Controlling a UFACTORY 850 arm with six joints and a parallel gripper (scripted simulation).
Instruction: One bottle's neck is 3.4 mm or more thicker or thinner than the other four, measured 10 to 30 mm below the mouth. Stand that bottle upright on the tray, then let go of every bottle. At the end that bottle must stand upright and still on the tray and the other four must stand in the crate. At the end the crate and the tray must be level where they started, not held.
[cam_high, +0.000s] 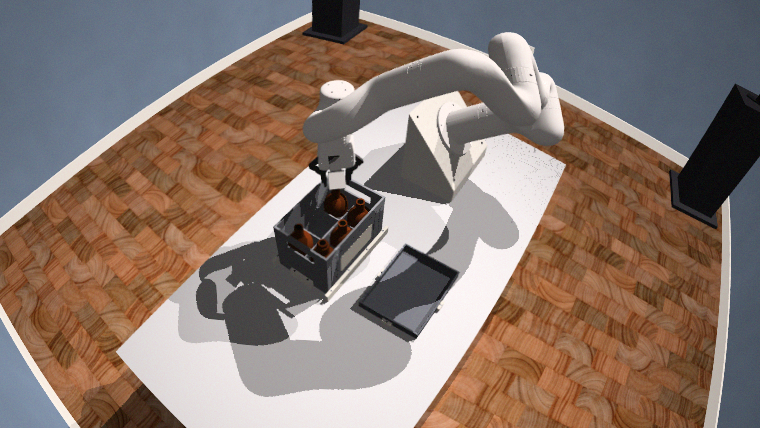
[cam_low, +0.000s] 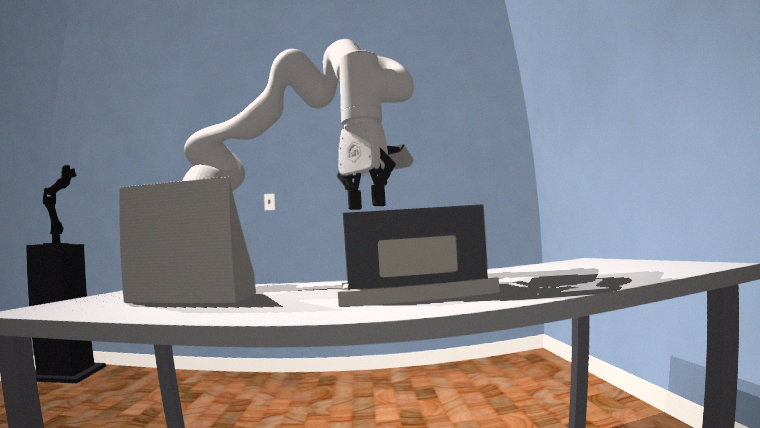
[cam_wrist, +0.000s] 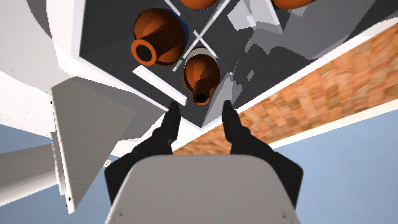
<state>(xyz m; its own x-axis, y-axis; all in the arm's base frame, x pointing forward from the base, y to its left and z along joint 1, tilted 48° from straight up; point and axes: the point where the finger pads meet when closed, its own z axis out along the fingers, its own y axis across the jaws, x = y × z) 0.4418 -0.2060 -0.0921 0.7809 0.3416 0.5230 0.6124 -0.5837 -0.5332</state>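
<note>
My gripper is now 120 mm above the dark grey crate, 90 mm short of it and 40 mm to the right of it. The rest, counted from my hand: dark tray 310 mm to the left, 190 mm below, 110 mm ahead; bottle 190 mm ahead, 120 mm below, 70 mm to the left.
</note>
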